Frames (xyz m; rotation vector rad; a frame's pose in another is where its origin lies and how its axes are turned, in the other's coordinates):
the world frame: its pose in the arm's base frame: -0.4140 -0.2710 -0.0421 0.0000 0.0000 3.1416
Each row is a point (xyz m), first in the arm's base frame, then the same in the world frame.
Working: the arm's base frame: its pose in the world frame: -0.4140 -0.2710 0.0421 0.0000 0.0000 3.1416

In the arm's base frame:
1: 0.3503 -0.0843 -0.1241
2: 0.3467 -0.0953 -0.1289
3: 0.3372 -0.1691 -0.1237
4: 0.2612 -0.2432 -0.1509
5: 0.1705 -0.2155 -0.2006
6: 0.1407 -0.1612 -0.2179
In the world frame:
1: -0.7643 -0.1867 -0.0820
2: -0.7607 -0.1757 -0.0868
3: -0.7512 -0.1019 -0.0816
4: -0.6752 -0.0278 -0.1088
5: -0.5845 -0.0555 -0.1585
6: -0.5547 -0.1098 -0.1758

